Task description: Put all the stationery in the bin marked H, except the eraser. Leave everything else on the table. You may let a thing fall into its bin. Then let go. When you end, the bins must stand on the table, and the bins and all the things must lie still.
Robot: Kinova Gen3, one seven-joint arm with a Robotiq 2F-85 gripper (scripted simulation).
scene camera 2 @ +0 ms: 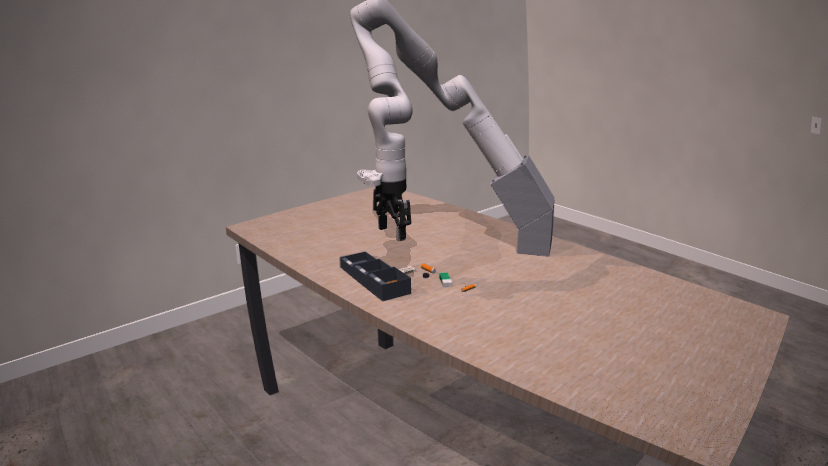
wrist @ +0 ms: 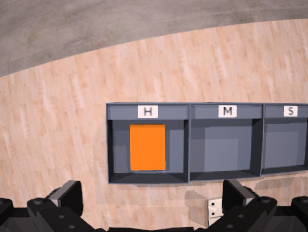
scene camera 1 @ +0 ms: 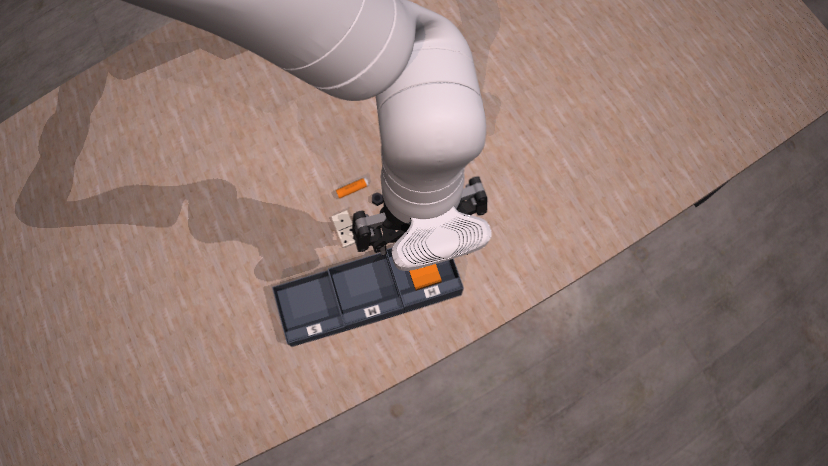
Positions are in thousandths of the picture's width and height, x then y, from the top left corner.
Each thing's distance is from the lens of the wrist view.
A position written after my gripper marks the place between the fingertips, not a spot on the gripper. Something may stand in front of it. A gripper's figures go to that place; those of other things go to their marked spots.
my gripper (wrist: 495, 851): 0.15 m
orange notepad (wrist: 479, 610): 0.28 m
